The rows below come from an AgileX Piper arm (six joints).
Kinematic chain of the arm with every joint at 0, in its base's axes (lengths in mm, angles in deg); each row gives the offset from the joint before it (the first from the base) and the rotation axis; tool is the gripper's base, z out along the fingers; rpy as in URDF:
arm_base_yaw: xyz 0 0 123 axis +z
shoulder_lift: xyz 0 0 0 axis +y
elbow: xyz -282.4 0 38.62 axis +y
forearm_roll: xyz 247.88 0 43.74 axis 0.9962 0 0.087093
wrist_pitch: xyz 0 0 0 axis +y
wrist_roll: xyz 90.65 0 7.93 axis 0.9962 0 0.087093
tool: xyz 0 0 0 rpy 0 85.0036 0
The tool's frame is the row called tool.
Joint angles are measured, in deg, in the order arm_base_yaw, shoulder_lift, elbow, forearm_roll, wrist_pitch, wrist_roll. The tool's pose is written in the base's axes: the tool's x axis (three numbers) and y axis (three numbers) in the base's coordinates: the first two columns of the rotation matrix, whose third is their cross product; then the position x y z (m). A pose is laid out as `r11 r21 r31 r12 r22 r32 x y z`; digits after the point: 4 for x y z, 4 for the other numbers.
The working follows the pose.
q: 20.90 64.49 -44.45 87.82 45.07 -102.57
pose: -0.0280 -0.2149 -0.9762 -0.9253 0.3751 -0.0560 0.1849 0.1395 0.3316
Where each joint sits with the arm in this pose, in the base's axes (m; each line is computed from the numbers above, not from the rounded line before):
arm_base_yaw: 0.0000 0.0000 0.1230
shoulder_lift: 0.0000 0.0000 0.1230
elbow: -0.0811 -0.0310 0.3945
forearm_roll: 0.1505 0.0575 0.3507
wrist_pitch: 0.1505 0.0575 0.3507
wrist_roll: 0.1849 0.1395 0.3316
the tool: 0.1849 0.1395 0.3316

